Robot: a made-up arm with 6 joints.
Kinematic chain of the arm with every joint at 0, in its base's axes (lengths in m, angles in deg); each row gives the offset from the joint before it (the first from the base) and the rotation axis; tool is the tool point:
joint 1: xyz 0 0 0.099 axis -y
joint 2: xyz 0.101 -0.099 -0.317 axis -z
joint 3: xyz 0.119 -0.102 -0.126 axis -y
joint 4: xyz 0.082 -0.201 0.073 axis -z
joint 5: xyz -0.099 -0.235 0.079 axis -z
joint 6: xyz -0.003 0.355 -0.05 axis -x
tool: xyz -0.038 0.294 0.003
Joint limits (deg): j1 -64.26..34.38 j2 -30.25..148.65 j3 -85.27..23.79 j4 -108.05..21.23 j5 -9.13..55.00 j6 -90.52..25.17
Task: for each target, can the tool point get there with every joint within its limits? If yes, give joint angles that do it. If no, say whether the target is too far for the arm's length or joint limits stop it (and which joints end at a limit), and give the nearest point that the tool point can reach.
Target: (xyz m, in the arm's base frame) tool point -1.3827 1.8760 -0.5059
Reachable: no: too far | nearest point -0.5254 0.4804 -0.1308 | short by 1.680 m
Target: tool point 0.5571 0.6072 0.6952
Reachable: no: joint limits stop it (at a limit: joint 1, joint 2, joint 5) | nearest point 0.5624 0.0957 0.2961 | short by 0.649 m
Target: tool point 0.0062 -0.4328 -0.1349
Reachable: yes | joints -3.12 99.33 -63.81 -58.99 29.31 -40.02
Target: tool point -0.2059 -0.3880 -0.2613
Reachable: yes | joints -43.33 108.97 -43.07 -25.19 28.29 -5.89
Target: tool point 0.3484 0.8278 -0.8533
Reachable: no: joint limits stop it (at a limit: joint 1, joint 2, joint 3, joint 5, joint 6) | nearest point 0.1598 0.4786 -0.4517 | short by 0.565 m
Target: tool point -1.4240 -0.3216 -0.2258
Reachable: no: joint limits stop it (at a limit: joint 3, joint 4, joint 5) | nearest point -0.9696 -0.2640 -0.1222 | short by 0.470 m
